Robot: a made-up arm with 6 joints. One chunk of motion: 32 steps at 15 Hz.
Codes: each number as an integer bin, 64 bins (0 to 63) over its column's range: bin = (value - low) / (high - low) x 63, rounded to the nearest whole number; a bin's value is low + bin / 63 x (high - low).
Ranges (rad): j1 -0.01..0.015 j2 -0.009..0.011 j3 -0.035..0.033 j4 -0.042..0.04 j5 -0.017..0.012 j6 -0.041..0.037
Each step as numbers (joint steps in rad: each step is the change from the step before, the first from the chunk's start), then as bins.
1 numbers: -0.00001 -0.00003 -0.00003 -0.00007 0.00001 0.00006
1 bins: 25 28 32 32 37 33
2 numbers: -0.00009 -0.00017 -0.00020 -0.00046 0.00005 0.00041
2 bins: 25 28 32 32 37 33
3 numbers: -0.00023 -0.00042 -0.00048 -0.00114 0.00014 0.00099
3 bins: 25 27 32 31 37 34
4 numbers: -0.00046 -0.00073 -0.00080 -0.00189 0.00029 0.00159
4 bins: 24 26 32 31 38 34
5 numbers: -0.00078 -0.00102 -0.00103 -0.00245 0.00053 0.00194
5 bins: 23 25 31 30 38 35
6 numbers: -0.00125 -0.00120 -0.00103 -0.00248 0.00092 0.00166
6 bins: 22 25 31 30 39 34
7 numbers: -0.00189 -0.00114 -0.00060 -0.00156 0.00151 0.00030
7 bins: 20 25 32 31 40 33
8 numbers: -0.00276 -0.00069 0.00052 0.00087 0.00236 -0.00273
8 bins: 18 26 33 33 42 31
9 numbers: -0.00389 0.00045 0.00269 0.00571 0.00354 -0.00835
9 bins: 15 30 35 37 45 26
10 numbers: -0.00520 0.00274 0.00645 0.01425 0.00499 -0.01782
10 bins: 12 37 38 43 48 19
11 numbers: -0.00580 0.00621 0.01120 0.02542 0.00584 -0.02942
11 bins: 11 48 43 52 50 9
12 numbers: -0.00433 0.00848 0.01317 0.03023 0.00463 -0.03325
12 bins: 14 55 45 55 47 6
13 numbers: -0.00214 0.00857 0.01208 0.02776 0.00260 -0.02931
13 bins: 20 55 44 54 43 9
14 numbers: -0.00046 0.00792 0.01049 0.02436 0.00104 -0.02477
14 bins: 24 53 42 51 39 13
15 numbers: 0.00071 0.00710 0.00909 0.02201 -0.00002 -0.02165
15 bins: 27 51 41 49 37 16
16 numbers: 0.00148 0.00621 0.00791 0.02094 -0.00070 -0.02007
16 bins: 29 48 40 48 35 17
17 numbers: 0.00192 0.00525 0.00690 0.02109 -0.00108 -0.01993
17 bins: 30 45 39 48 35 17
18 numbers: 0.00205 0.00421 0.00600 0.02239 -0.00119 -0.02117
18 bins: 30 42 38 49 34 16
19 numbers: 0.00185 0.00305 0.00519 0.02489 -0.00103 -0.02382
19 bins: 30 38 37 51 35 14
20 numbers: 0.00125 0.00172 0.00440 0.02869 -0.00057 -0.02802
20 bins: 28 34 37 54 36 10
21 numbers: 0.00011 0.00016 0.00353 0.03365 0.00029 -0.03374
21 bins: 25 29 36 58 38 6
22 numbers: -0.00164 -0.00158 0.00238 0.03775 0.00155 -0.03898
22 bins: 21 23 35 61 40 2
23 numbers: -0.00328 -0.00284 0.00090 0.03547 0.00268 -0.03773
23 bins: 17 19 33 60 43 3
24 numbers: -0.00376 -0.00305 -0.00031 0.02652 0.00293 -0.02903
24 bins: 16 19 32 53 43 10
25 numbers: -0.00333 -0.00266 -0.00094 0.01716 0.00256 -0.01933
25 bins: 17 20 32 45 42 18
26 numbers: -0.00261 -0.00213 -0.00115 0.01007 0.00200 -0.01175
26 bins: 19 22 31 40 41 24
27 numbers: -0.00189 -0.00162 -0.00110 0.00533 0.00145 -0.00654
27 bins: 20 23 31 36 40 28
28 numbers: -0.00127 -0.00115 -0.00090 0.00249 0.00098 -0.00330
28 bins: 22 25 32 34 39 30
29 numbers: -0.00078 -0.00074 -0.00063 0.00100 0.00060 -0.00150
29 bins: 23 26 32 33 38 32
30 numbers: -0.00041 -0.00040 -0.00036 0.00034 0.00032 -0.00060
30 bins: 24 27 32 33 38 33
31 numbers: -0.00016 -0.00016 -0.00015 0.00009 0.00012 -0.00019
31 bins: 25 28 32 32 37 33
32 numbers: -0.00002 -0.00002 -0.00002 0.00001 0.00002 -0.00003
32 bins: 25 28 32 32 37 33
